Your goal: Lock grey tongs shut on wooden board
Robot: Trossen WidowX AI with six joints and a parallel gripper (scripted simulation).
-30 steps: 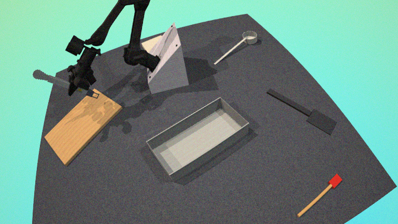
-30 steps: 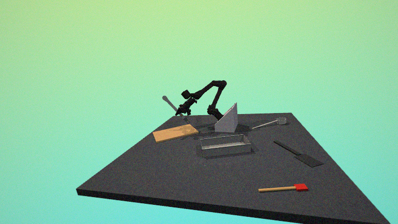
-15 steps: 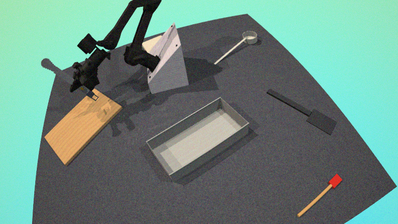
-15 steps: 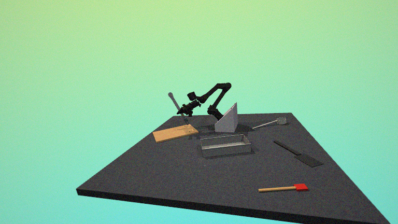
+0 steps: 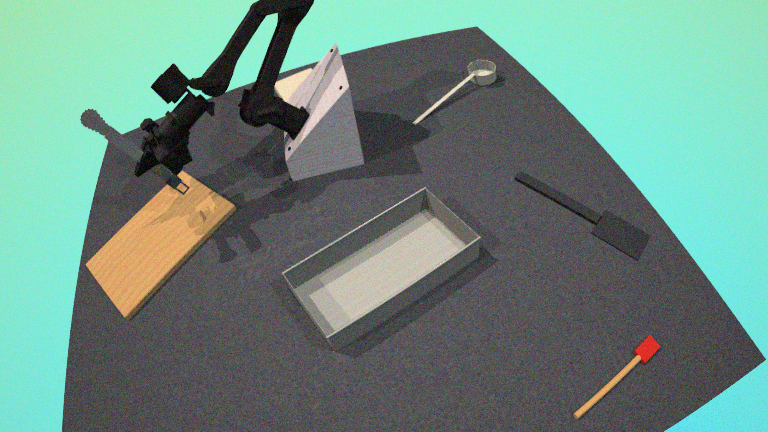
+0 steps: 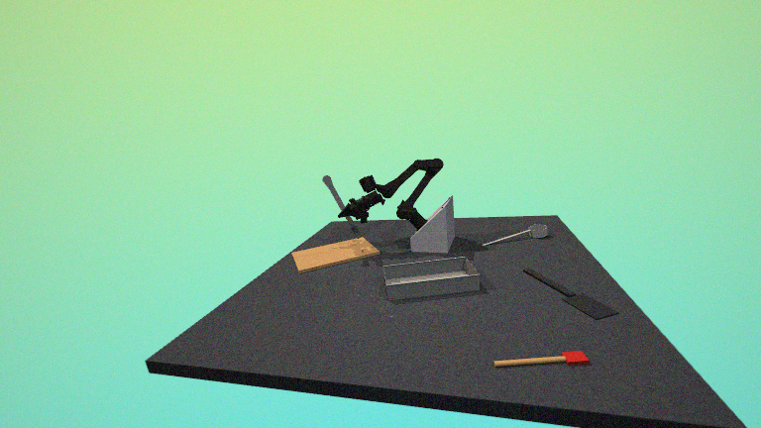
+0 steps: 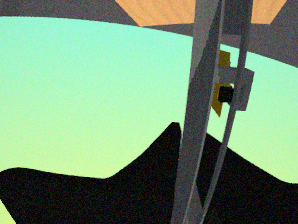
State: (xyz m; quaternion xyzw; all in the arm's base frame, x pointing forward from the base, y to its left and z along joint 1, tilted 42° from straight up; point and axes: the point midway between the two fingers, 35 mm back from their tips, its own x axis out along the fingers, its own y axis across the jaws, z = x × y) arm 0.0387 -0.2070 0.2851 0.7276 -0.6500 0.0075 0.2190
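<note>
My gripper tip is 17 cm above the wooden board, 4 cm to the left of it and 2 cm short of it. The rest, counted from my gripper tip: roasting tin (39 cm to the left, 35 cm ahead, 15 cm below); black spatula (80 cm to the left, 44 cm ahead, 17 cm below).
</note>
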